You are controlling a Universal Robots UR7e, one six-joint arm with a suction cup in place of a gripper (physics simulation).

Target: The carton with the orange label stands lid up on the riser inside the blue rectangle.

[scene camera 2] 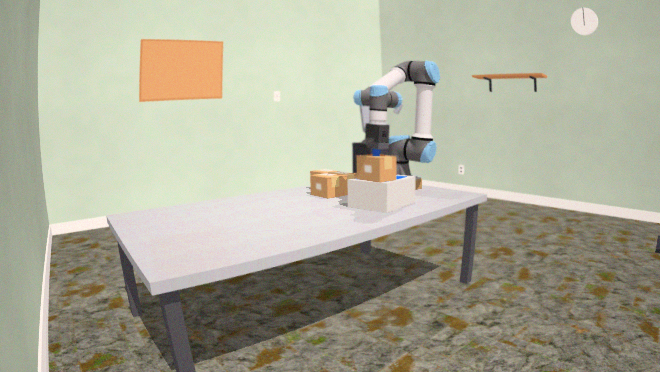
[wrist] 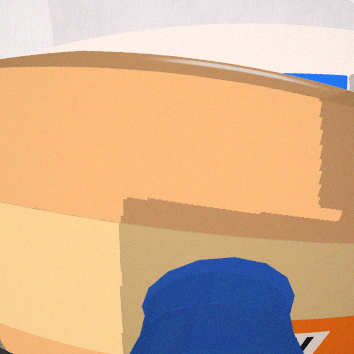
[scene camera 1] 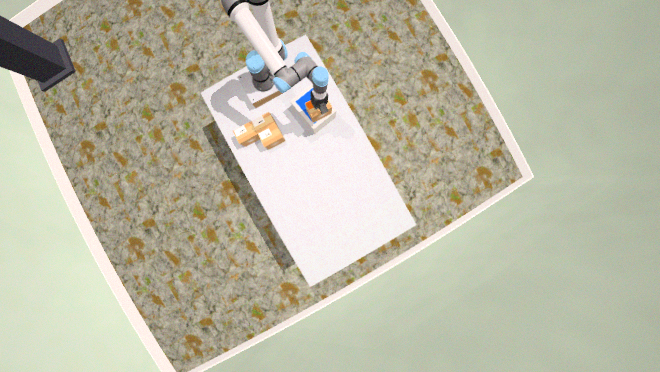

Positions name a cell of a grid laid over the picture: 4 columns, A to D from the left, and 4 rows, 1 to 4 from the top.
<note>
In view: my suction cup (wrist: C4) and a white riser with blue rectangle (scene camera 2: C3).
The white riser with blue rectangle shows as well in the wrist view (wrist: D1).
</note>
